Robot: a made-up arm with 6 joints. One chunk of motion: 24 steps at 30 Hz.
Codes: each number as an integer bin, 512 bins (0 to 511) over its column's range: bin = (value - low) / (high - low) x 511, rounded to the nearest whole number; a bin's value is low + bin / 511 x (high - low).
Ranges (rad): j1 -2.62..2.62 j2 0..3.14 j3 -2.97..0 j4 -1.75..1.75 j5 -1.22..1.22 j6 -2.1..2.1
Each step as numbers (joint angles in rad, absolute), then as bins.
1 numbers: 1.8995 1.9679 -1.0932 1.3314 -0.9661 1.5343
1 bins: 441 320 323 450 53 442
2 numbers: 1.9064 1.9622 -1.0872 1.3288 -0.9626 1.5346
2 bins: 441 319 324 450 54 442
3 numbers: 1.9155 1.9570 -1.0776 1.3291 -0.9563 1.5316
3 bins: 442 318 326 450 55 442
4 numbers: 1.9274 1.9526 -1.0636 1.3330 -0.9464 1.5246
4 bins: 443 318 328 450 57 441
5 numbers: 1.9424 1.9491 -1.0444 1.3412 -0.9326 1.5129
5 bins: 445 317 331 451 60 440
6 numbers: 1.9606 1.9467 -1.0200 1.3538 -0.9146 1.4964
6 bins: 447 317 336 453 64 438
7 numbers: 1.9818 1.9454 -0.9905 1.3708 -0.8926 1.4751
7 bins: 449 317 341 456 69 435
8 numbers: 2.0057 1.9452 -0.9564 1.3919 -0.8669 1.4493
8 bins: 451 317 346 459 74 432
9 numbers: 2.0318 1.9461 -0.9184 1.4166 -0.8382 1.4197
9 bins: 454 317 353 462 80 428
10 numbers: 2.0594 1.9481 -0.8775 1.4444 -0.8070 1.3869
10 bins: 456 317 360 466 86 424
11 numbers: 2.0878 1.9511 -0.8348 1.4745 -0.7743 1.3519
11 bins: 459 318 367 471 93 420
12 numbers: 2.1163 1.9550 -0.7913 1.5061 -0.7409 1.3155
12 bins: 462 318 375 475 100 416
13 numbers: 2.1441 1.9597 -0.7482 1.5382 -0.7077 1.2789
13 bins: 465 319 382 480 107 411
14 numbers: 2.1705 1.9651 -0.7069 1.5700 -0.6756 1.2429
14 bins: 467 320 389 485 114 407
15 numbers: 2.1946 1.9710 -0.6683 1.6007 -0.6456 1.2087
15 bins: 470 321 396 489 120 403
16 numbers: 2.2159 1.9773 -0.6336 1.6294 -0.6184 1.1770
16 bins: 472 322 402 493 126 399
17 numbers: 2.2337 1.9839 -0.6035 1.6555 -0.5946 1.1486
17 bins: 473 323 407 497 131 395
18 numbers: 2.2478 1.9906 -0.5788 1.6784 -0.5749 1.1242
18 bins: 475 324 411 501 135 392
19 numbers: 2.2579 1.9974 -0.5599 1.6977 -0.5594 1.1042
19 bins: 476 325 415 503 138 390
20 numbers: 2.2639 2.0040 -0.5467 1.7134 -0.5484 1.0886
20 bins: 476 326 417 506 141 388
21 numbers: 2.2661 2.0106 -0.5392 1.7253 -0.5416 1.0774
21 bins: 476 327 418 507 142 387
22 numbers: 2.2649 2.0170 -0.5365 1.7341 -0.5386 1.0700
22 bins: 476 328 419 509 143 386
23 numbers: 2.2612 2.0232 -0.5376 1.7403 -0.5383 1.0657
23 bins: 476 329 419 510 143 385
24 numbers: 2.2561 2.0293 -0.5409 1.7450 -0.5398 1.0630
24 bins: 476 330 418 510 142 385
